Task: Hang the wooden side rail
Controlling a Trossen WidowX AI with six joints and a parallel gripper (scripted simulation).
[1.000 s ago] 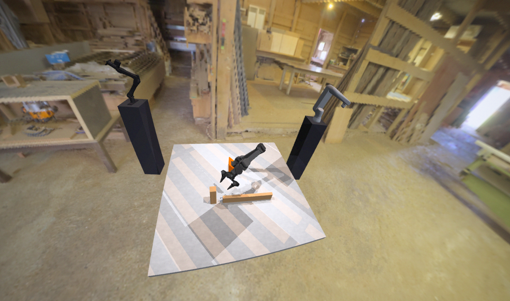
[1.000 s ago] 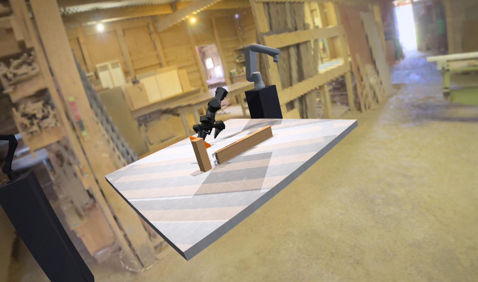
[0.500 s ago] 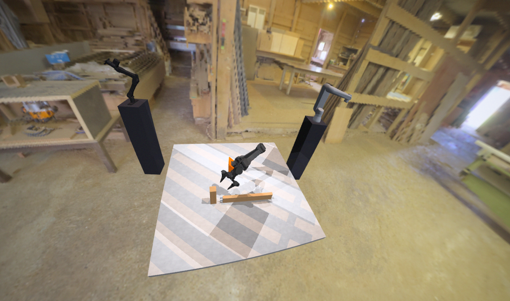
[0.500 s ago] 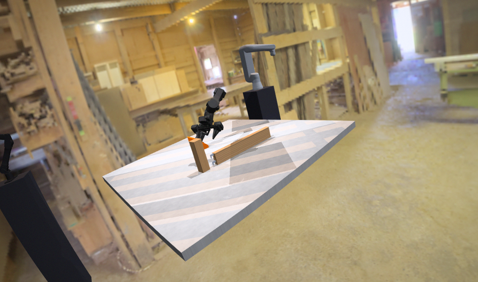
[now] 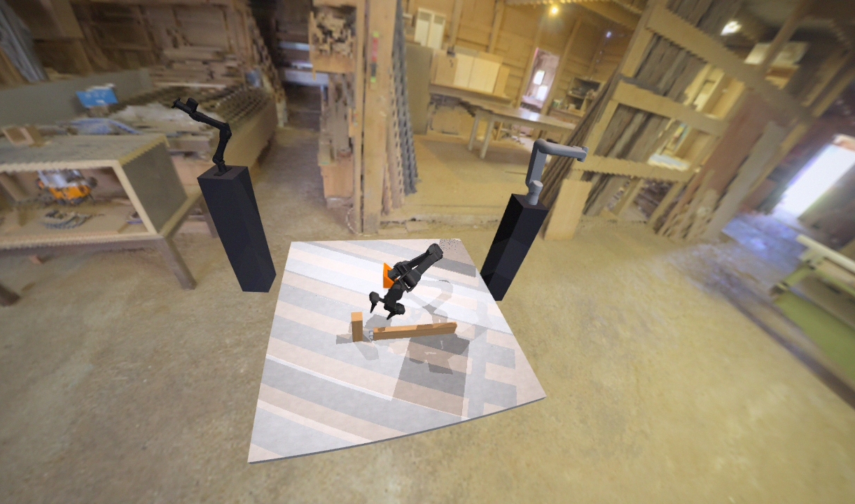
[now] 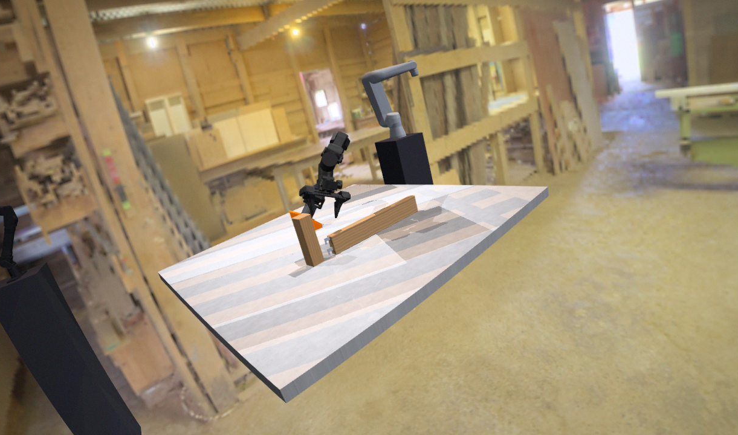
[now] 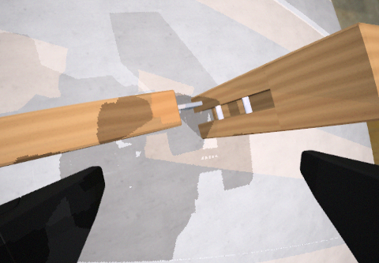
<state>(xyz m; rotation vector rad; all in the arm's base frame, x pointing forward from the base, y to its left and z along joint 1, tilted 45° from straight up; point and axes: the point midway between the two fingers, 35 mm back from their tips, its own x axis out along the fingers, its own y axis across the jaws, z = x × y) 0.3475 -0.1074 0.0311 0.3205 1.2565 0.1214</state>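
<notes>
My gripper tip is 10 cm to the left of the headboard post, 4 cm above it and 3 cm short of it.
</notes>
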